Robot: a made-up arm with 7 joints.
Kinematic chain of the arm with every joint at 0, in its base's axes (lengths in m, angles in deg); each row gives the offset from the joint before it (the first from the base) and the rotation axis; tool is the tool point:
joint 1: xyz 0 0 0.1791 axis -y
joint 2: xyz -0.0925 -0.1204 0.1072 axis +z
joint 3: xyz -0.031 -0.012 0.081 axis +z
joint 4: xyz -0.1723 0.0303 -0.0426 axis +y
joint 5: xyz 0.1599 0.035 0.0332 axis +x
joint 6: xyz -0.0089 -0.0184 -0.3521 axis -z
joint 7: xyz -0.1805 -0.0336 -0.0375 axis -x
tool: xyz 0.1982 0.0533 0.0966
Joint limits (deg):
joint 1: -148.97..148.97
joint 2: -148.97..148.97
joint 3: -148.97..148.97
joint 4: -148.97..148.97
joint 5: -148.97..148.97
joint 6: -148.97..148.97
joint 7: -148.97..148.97
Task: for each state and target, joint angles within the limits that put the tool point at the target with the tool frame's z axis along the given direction. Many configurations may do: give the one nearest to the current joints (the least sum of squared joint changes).
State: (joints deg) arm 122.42 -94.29 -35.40 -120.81 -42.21 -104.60 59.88
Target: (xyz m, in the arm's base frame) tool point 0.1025 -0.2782 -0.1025 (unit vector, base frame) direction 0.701 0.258 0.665
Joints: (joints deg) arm 140.03 -86.35 -20.90 -77.70 -18.87 -99.99 93.13
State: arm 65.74 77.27 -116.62 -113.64 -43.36 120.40 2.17
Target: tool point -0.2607 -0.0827 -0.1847 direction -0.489 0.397 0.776
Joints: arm 97.48 49.60 -144.76 -75.22 -60.20 108.67 15.38
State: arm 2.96 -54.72 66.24 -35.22 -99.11 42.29 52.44
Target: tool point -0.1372 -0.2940 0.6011 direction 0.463 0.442 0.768
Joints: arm -16.39 -87.72 43.60 -87.45 -50.12 79.16 61.16
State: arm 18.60 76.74 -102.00 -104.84 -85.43 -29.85 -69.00
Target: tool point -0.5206 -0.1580 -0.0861 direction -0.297 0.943 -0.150
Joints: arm 58.13 74.77 -106.40 -108.98 -91.78 -31.41 -50.68
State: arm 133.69 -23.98 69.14 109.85 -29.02 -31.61 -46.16
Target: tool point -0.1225 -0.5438 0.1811 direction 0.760 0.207 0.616
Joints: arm 128.95 -0.11 93.99 135.66 -41.98 -42.95 -51.88
